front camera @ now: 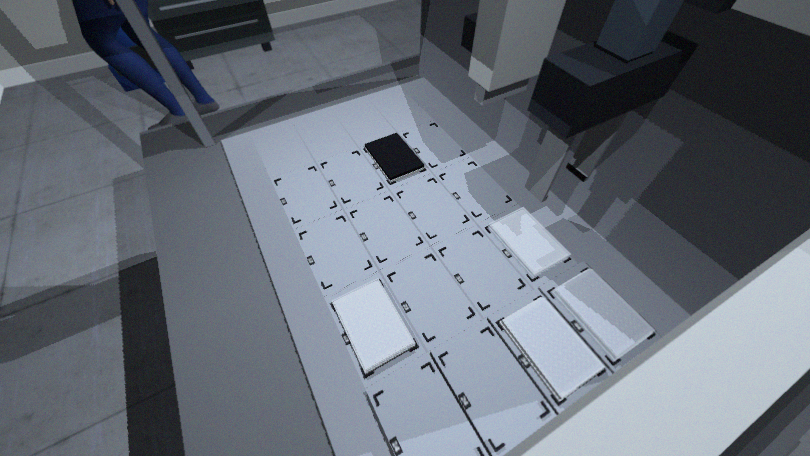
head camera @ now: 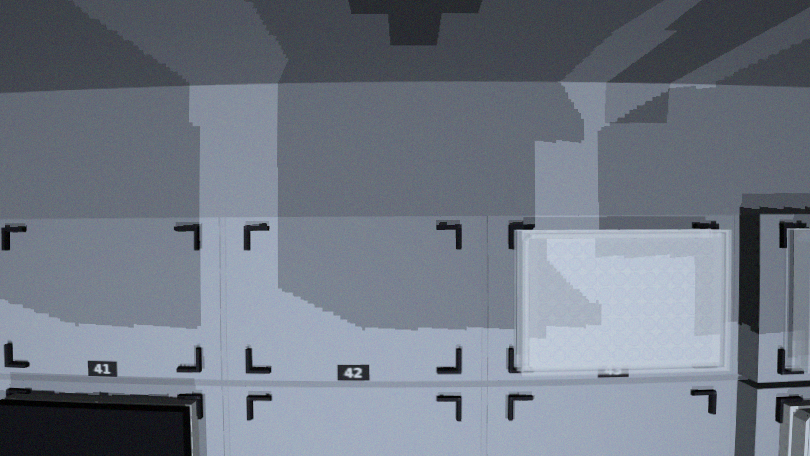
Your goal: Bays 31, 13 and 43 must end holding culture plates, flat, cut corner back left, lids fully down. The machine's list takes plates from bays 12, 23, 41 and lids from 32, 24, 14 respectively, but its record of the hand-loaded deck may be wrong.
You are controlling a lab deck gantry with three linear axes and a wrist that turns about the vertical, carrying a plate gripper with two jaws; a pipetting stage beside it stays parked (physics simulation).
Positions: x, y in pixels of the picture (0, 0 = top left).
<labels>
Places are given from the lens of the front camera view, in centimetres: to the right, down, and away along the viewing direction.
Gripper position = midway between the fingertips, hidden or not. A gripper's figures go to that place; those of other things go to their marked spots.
my gripper [front camera: 556, 183]: 23, -7, 51
black lid [front camera: 393, 155]: -3, -16, 76
</labels>
